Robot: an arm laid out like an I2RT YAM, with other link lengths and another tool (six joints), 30 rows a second.
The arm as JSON. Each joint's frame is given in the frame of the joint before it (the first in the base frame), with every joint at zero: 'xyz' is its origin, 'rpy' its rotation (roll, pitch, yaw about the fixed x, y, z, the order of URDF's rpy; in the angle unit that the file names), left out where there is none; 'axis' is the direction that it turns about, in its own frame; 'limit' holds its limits. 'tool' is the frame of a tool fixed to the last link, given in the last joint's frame.
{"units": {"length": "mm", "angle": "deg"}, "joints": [
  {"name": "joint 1", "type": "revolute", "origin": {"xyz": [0.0, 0.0, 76.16]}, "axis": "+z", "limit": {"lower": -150.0, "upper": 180.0}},
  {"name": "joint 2", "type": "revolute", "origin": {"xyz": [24.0, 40.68, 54.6], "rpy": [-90.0, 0.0, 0.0]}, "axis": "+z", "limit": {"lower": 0.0, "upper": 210.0}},
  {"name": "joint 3", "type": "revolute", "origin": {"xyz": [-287.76, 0.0, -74.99], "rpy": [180.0, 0.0, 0.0]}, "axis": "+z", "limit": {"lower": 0.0, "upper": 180.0}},
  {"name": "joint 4", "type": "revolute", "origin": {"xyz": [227.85, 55.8, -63.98]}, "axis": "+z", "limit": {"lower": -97.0, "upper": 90.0}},
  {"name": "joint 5", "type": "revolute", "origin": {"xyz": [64.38, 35.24, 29.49], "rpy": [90.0, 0.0, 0.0]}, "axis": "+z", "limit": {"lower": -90.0, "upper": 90.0}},
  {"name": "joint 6", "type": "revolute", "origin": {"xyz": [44.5, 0.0, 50.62], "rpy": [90.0, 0.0, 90.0]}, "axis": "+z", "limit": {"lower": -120.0, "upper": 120.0}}
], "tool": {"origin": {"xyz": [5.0, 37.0, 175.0], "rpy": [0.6, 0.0, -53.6]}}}
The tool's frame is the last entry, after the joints.
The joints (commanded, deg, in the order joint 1, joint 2, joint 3, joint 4, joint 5, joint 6), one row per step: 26.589 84.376 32.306 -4.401 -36.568 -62.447; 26.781 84.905 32.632 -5.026 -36.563 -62.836; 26.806 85.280 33.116 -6.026 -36.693 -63.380; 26.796 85.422 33.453 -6.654 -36.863 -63.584; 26.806 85.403 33.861 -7.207 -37.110 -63.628; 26.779 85.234 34.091 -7.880 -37.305 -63.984; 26.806 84.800 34.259 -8.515 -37.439 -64.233; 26.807 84.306 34.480 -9.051 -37.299 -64.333; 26.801 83.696 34.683 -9.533 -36.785 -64.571; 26.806 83.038 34.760 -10.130 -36.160 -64.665; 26.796 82.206 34.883 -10.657 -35.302 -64.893; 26.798 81.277 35.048 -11.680 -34.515 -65.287; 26.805 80.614 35.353 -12.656 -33.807 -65.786; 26.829 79.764 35.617 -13.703 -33.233 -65.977
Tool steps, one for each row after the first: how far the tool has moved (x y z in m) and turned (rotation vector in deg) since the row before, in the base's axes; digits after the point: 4 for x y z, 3 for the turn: -0.0016 0.0002 -0.0021 -0.424 0.454 0.451; -0.0014 -0.0002 -0.0010 -0.365 0.450 0.464; -0.0008 0.0002 0.0001 -0.087 0.304 0.218; -0.0002 0.0009 0.0015 0.127 0.176 0.168; -0.0010 0.0000 0.0011 -0.008 0.062 0.317; -0.0010 0.0001 0.0020 0.065 -0.100 0.266; 0.0004 -0.0003 0.0023 -0.036 -0.287 -0.003; 0.0016 -0.0012 0.0023 -0.266 -0.666 -0.111; 0.0006 -0.0021 0.0014 -0.423 -0.431 -0.257; 0.0021 -0.0024 0.0024 -0.485 -0.874 -0.305; 0.0004 -0.0029 0.0022 -0.615 -0.643 -0.142; 0.0009 -0.0024 0.0020 -0.608 -0.612 -0.019; 0.0000 -0.0022 0.0026 -0.432 -0.411 -0.146
